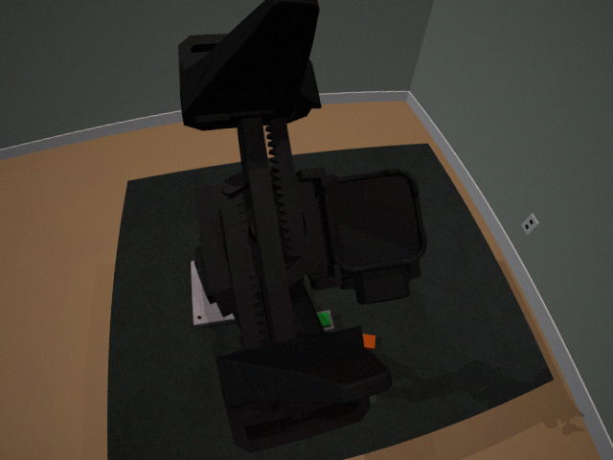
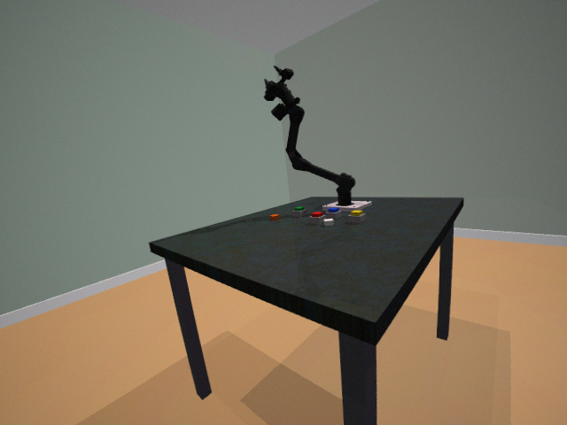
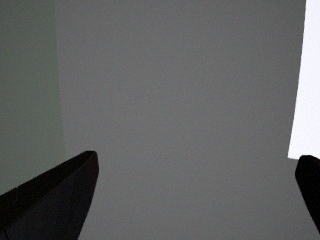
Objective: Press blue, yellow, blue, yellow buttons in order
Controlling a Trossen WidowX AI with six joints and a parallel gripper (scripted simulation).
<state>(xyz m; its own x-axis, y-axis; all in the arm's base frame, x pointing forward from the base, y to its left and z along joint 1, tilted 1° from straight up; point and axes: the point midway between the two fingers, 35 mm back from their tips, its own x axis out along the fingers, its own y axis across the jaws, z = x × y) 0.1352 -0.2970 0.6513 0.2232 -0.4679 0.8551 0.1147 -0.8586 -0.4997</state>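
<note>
The blue button lies 680 mm below my gripper tip, 370 mm to the left of it and 40 mm ahead of it. Also, from my gripper tip: orange block: 700 mm below, 180 mm ahead, 140 mm to the left; green button: 680 mm below, 200 mm to the left, 70 mm ahead; red button: 680 mm below, 370 mm to the left, 140 mm ahead.
</note>
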